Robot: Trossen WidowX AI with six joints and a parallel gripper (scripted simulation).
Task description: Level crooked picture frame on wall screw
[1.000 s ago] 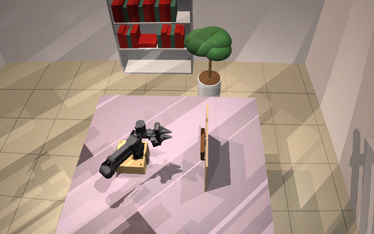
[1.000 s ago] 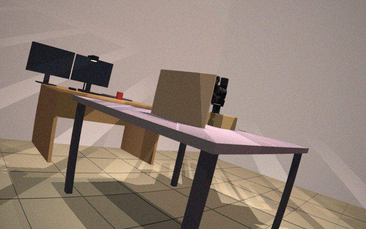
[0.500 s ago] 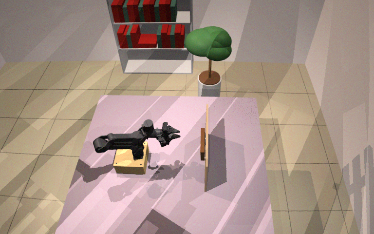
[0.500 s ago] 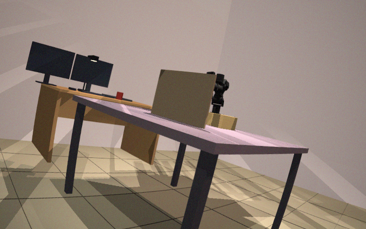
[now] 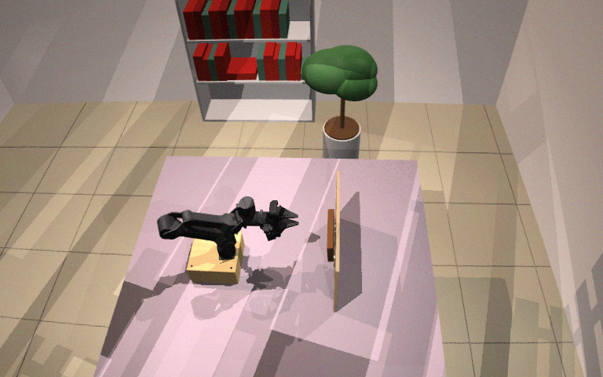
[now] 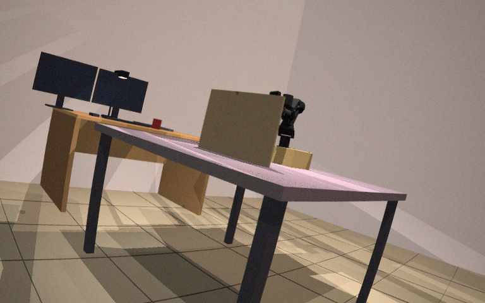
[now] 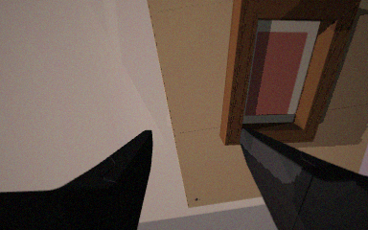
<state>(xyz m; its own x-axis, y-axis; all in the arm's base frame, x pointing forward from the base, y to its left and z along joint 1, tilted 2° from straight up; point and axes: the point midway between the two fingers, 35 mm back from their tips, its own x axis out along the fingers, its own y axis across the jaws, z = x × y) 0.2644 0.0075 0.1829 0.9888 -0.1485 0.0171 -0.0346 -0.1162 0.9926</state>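
Right now the picture frame is 13 cm ahead of my gripper tip, 1 cm to the right of it and 11 cm below it. From my gripper tip the other things lie so: wooden wall board: 14 cm ahead, 2 cm to the right, 12 cm below.
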